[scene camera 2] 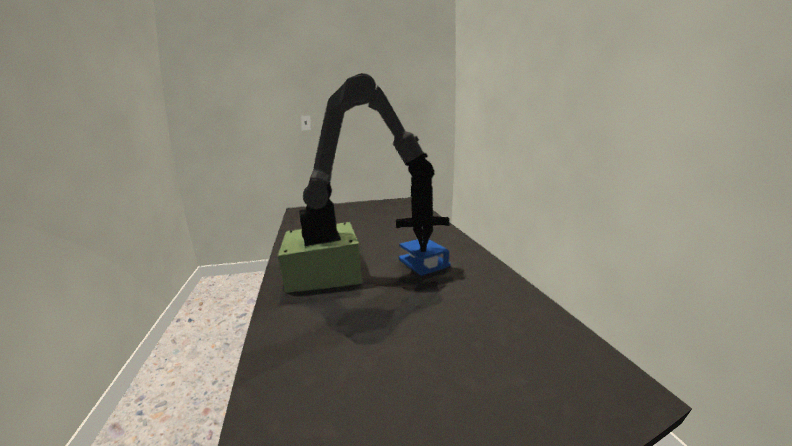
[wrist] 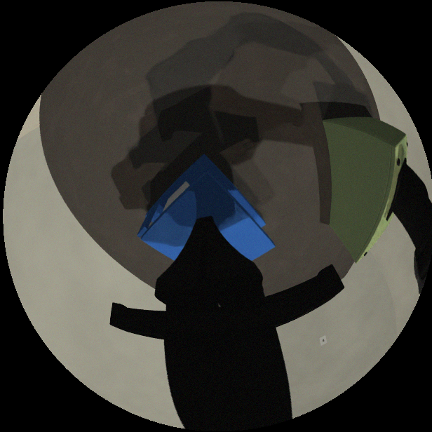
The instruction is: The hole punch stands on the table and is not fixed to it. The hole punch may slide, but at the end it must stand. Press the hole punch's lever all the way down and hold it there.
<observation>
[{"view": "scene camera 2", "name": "my gripper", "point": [423,250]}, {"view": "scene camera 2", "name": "blue hole punch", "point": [422,267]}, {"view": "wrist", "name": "my gripper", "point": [206,225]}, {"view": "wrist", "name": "blue hole punch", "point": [203,163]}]
</observation>
